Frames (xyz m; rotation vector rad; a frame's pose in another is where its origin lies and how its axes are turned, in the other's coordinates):
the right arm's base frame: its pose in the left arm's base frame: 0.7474 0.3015 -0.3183 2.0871 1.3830 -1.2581
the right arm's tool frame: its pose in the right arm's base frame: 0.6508 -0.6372 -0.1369 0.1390 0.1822 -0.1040
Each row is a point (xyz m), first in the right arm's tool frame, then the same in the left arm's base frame.
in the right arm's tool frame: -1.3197 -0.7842 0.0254
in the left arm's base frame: -0.4855 0.4755 0.4899
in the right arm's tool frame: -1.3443 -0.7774 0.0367
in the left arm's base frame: -0.4901 0.4489 0.4969
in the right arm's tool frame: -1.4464 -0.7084 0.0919
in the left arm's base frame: -0.4812 0.3145 0.5063
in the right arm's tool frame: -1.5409 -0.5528 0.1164
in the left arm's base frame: -0.3839 0.1588 0.5006
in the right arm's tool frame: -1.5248 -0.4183 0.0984
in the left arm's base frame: -0.2630 0.1142 0.4552
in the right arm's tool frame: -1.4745 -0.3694 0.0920
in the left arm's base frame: -0.2127 0.1300 0.4084
